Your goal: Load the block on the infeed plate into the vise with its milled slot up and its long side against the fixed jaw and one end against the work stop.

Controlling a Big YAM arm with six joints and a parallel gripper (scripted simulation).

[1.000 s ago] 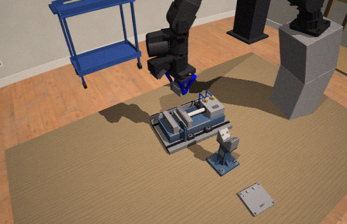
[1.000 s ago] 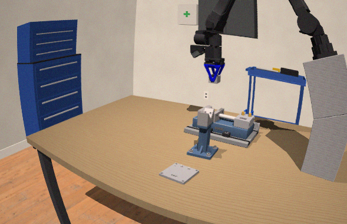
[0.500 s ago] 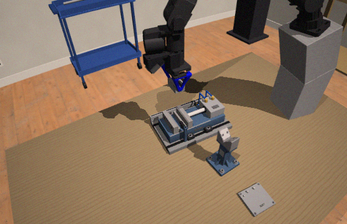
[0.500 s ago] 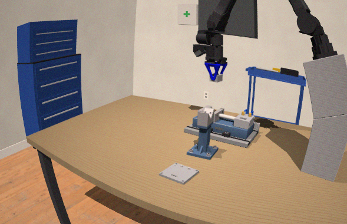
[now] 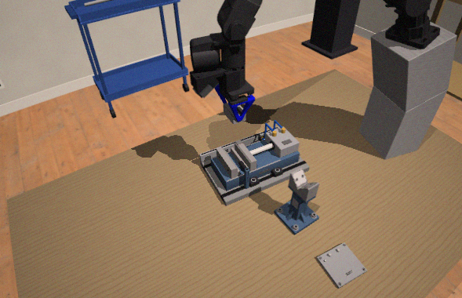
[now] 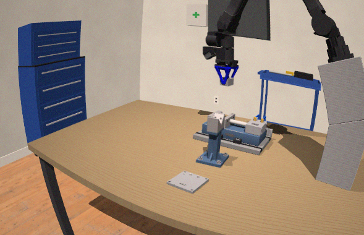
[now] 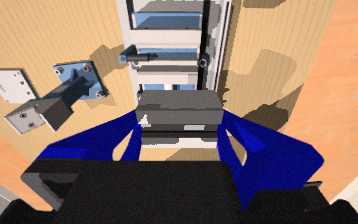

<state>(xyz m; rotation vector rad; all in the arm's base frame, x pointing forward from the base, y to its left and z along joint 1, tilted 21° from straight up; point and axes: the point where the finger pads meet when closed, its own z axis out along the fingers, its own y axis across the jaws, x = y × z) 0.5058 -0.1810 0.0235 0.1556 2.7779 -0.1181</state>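
Now: the part 10 mm above my hand. From my hand the other things lie so: moving jaw 160 mm below, 20 mm to the left, 20 mm behind; then work stop rod 150 mm below, 60 mm to the left, 20 mm ahead; then fixed jaw 160 mm below, 40 mm ahead, 10 mm to the left.
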